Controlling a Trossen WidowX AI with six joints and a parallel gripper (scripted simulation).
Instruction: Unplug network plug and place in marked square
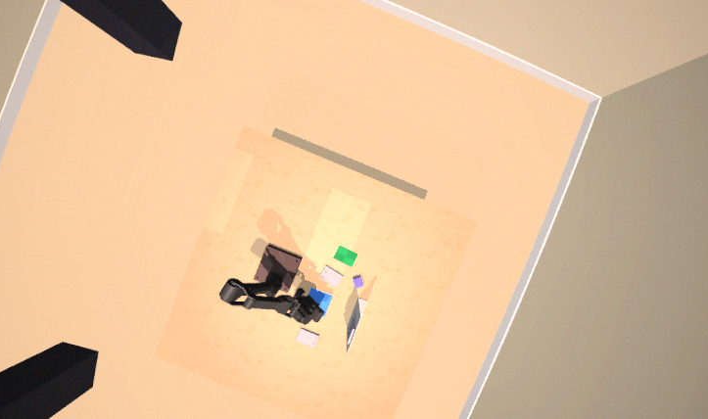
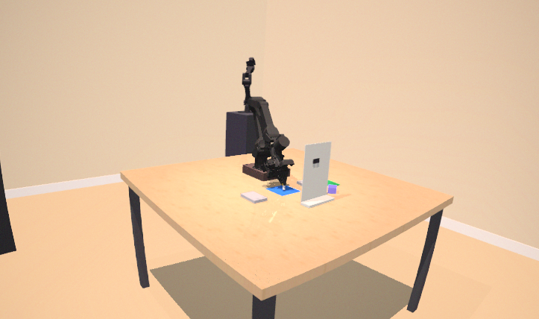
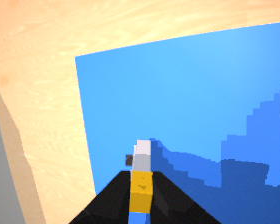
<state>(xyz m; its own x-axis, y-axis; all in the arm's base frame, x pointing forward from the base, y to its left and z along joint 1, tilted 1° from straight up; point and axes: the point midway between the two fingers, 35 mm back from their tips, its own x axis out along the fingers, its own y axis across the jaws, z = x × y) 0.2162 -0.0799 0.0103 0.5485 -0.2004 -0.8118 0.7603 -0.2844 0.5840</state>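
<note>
Right now my gripper tip is 20 mm above the blue marked square and 10 mm past it. From my gripper tip the other things lie so: network plug (right at my gripper tip); purple cube (170 mm ahead, 160 mm to the left, 10 mm below); upright panel (190 mm ahead, 90 mm above, 20 mm to the right).
</note>
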